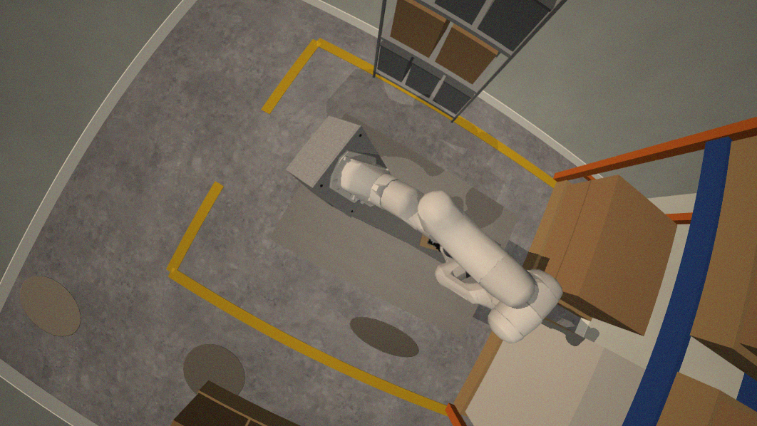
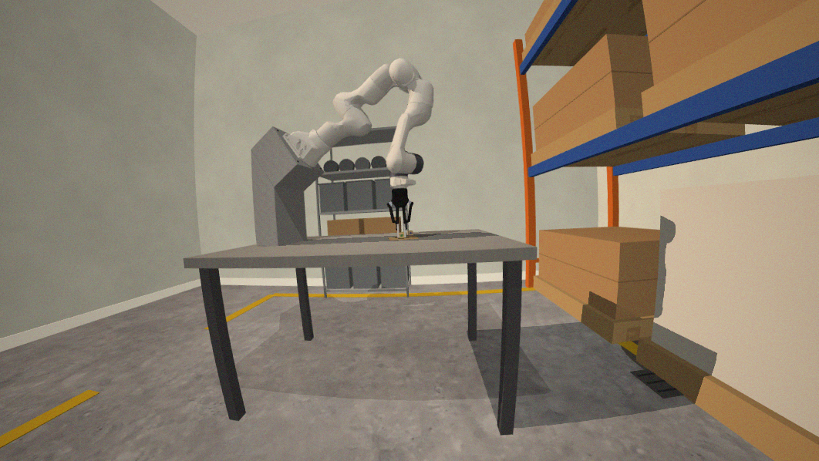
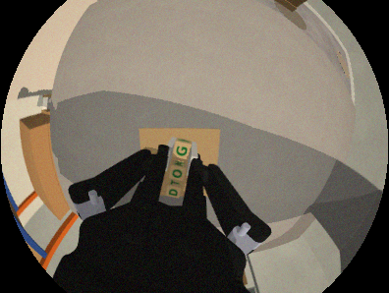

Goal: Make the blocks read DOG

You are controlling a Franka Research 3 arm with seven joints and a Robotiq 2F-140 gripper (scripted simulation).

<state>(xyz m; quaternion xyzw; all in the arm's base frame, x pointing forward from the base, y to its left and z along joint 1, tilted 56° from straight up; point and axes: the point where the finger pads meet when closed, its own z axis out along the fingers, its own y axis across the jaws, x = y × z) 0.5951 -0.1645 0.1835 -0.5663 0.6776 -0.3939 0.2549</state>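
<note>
Now: the mat 10 mm ahead of my hand, 40 mm to the left of it and 40 mm below it.
</note>
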